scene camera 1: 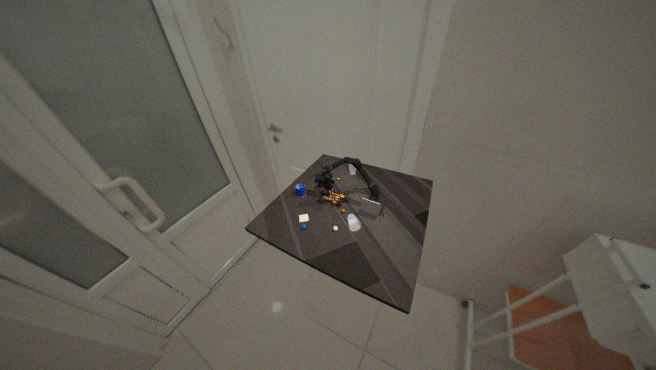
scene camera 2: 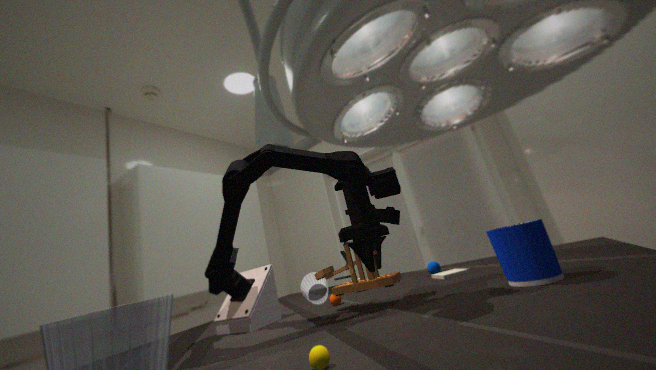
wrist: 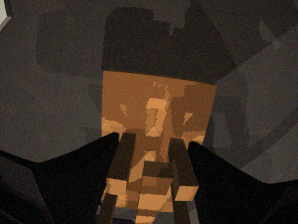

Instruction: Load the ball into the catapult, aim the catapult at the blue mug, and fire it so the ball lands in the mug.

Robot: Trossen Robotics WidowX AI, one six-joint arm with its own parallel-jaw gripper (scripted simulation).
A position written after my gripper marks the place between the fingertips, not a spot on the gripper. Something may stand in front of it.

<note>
I see my gripper [scene camera 2: 376, 270], a wooden catapult [scene camera 2: 374, 280] and a blue mug [scene camera 2: 525, 252].
The wooden catapult also shows in the wrist view [wrist: 157, 116]. My gripper shows as well in the wrist view [wrist: 154, 143]. The wrist view does not show the blue mug: it is out of frame.
</note>
